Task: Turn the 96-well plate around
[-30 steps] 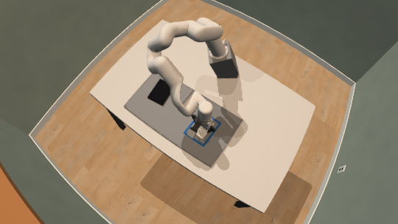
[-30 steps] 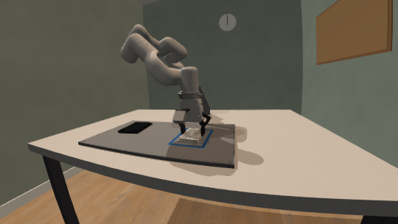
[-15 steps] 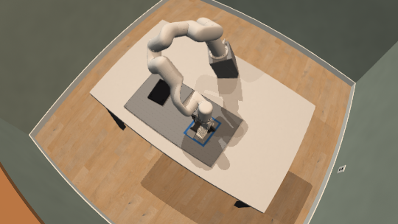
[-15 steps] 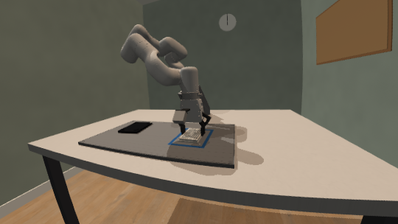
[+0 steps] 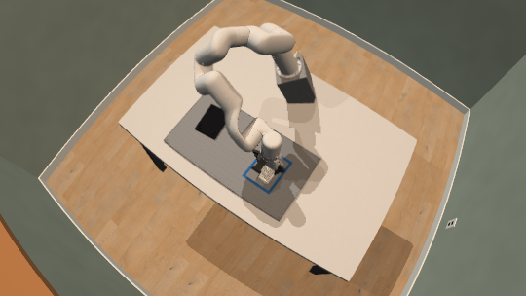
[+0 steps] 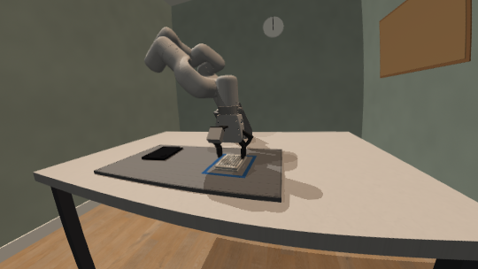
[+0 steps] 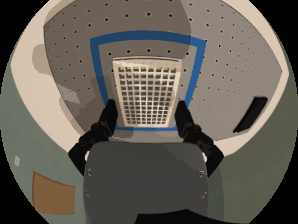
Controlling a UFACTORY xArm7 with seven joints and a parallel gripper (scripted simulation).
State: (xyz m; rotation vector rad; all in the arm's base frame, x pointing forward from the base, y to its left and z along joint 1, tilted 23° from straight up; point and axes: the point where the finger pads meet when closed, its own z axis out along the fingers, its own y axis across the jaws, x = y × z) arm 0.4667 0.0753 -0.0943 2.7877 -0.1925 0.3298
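My gripper is now 3 cm above the white 96-well plate. From my hand the other things lie so: black plate nest N1 (35 cm to the right, 10 cm behind, 3 cm below).
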